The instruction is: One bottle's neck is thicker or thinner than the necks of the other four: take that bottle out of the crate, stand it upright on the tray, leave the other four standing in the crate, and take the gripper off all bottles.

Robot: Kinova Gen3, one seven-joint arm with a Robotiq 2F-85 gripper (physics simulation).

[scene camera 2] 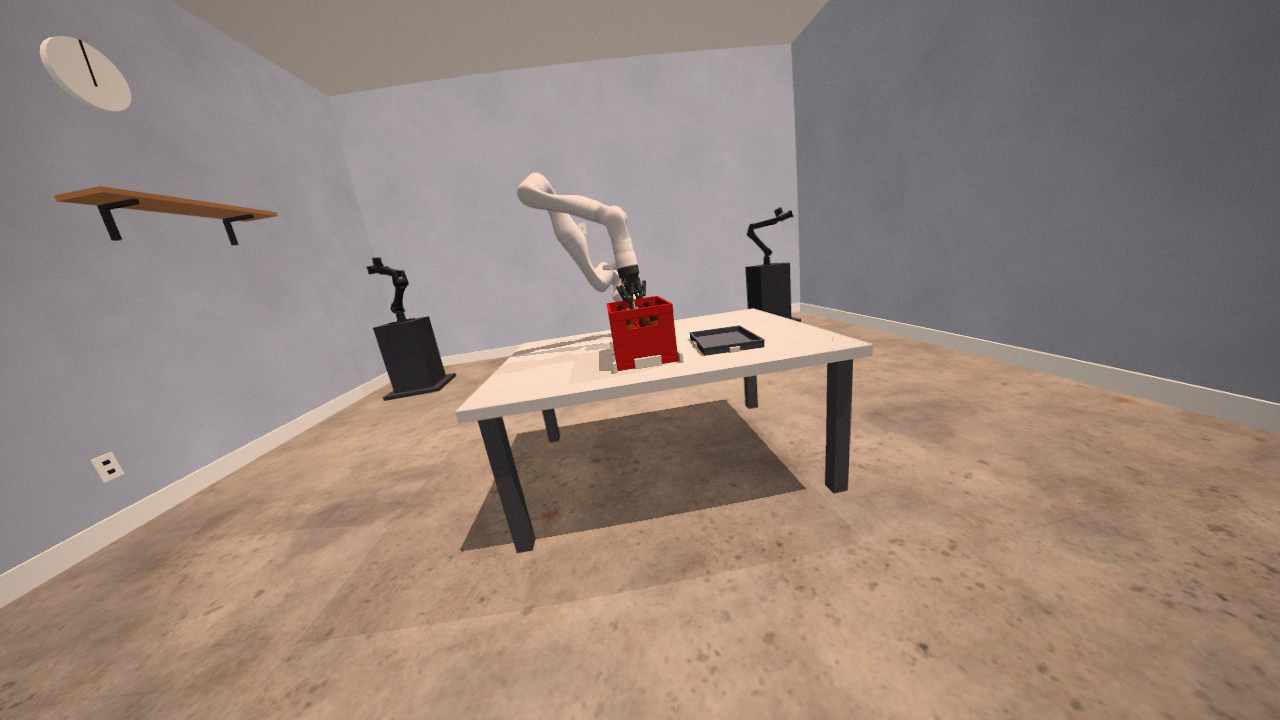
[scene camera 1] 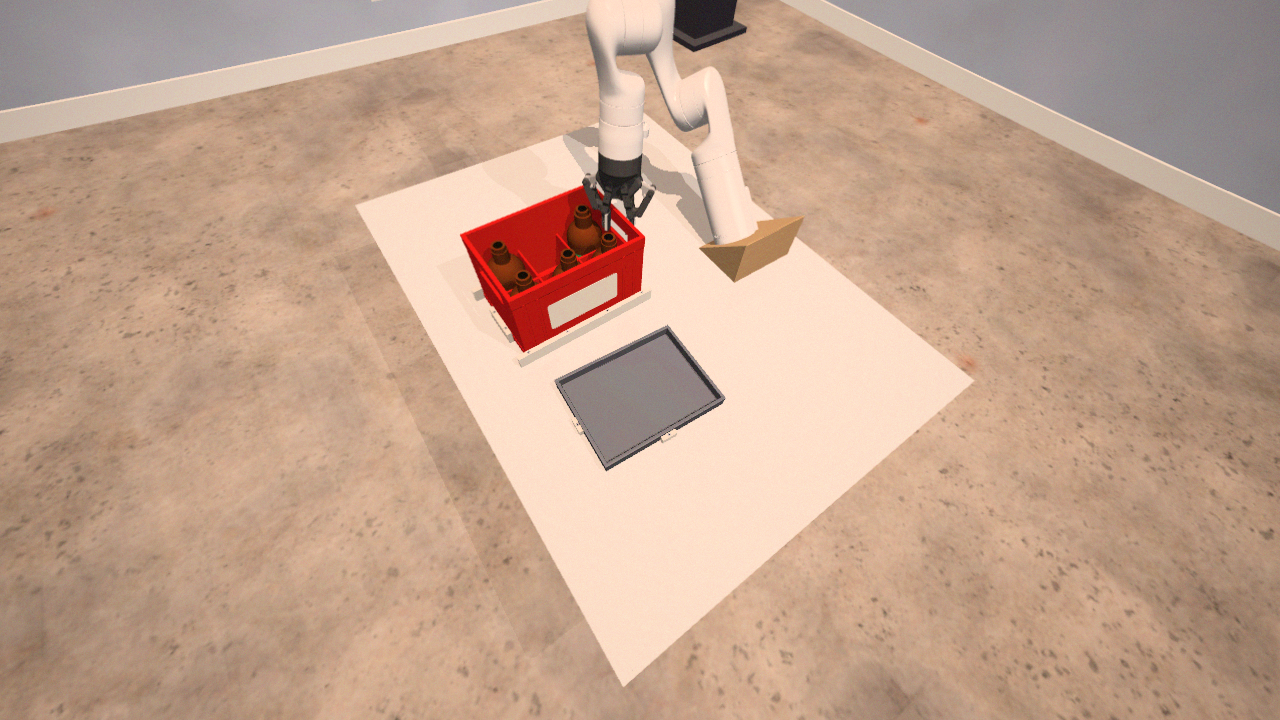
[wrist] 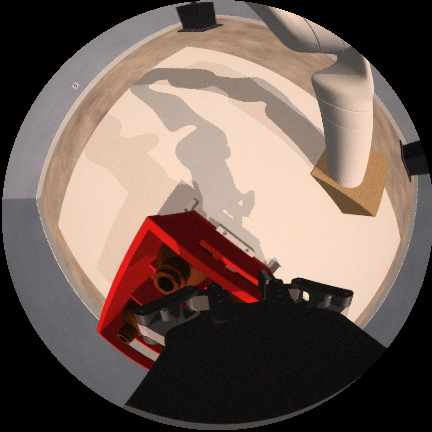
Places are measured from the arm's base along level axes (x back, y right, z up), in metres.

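Where they show: gripper, between the fingertips: (scene camera 1: 617,230) (wrist: 241,279); arm's base, origin of its link: (scene camera 1: 734,237) (wrist: 345,168).
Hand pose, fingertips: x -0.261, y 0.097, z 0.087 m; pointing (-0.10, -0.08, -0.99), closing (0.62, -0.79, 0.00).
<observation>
Things, the pixels of their top centre, and the offset from my fingertips. "spot": a spot on its surface instead. Level surfaces: height alone.
- red crate, centre of its top: (wrist: 163,347) (scene camera 1: 553,235) (scene camera 2: 636,303) dy +0.022, dx -0.129, dz +0.042 m
- grey tray, a spot on its surface: (scene camera 1: 640,394) (scene camera 2: 724,341) spot: dy -0.260, dx -0.148, dz -0.128 m
- white table, height of its surface: dz -0.133 m
The red crate (scene camera 1: 586,300) (scene camera 2: 644,344) (wrist: 155,227) holds five brown bottles upright. In scene camera 1, two bottles (scene camera 1: 501,264) (scene camera 1: 523,280) stand in the left part, one (scene camera 1: 567,260) near the middle front, one (scene camera 1: 583,234) at the back right and one (scene camera 1: 608,240) at the front right. I cannot tell whose neck differs. My gripper (scene camera 1: 619,220) (scene camera 2: 633,299) (wrist: 241,279) points down at the crate's right end wall, one finger inside and one outside, and appears shut on that wall beside the front right bottle. Its fingertips are partly hidden. The grey tray (scene camera 1: 640,394) (scene camera 2: 726,339) holds no bottle.
The crate stands between pale stops (scene camera 1: 586,329) on the white table (scene camera 1: 760,429) (scene camera 2: 554,385) (wrist: 280,220). The tray lies in front of it. The wooden wedge (scene camera 1: 760,250) (wrist: 372,190) under the arm's base stands to the right of the crate in scene camera 1.
</observation>
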